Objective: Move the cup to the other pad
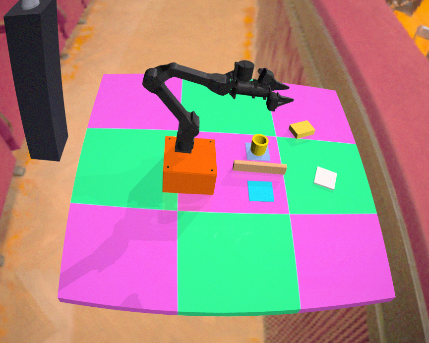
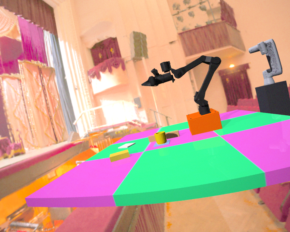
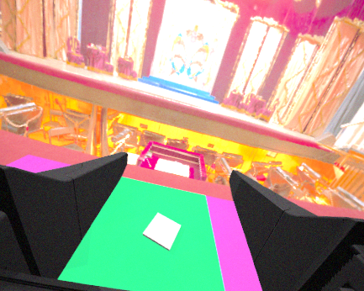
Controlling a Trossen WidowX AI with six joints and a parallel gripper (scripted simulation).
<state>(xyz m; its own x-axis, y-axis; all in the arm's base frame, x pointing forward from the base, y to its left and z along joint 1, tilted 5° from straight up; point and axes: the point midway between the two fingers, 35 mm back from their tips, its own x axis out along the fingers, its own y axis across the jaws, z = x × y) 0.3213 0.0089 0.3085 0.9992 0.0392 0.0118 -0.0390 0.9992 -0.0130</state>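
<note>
The yellow cup is 60 mm behind my gripper tip, 90 mm to the left of it and 370 mm below it. Round my gripper tip: white tile 250 mm ahead, 30 mm to the right, 400 mm below; then cyan pad 50 mm behind, 130 mm to the right, 420 mm below; then wooden bar 50 mm behind, 20 mm to the right, 400 mm below.
</note>
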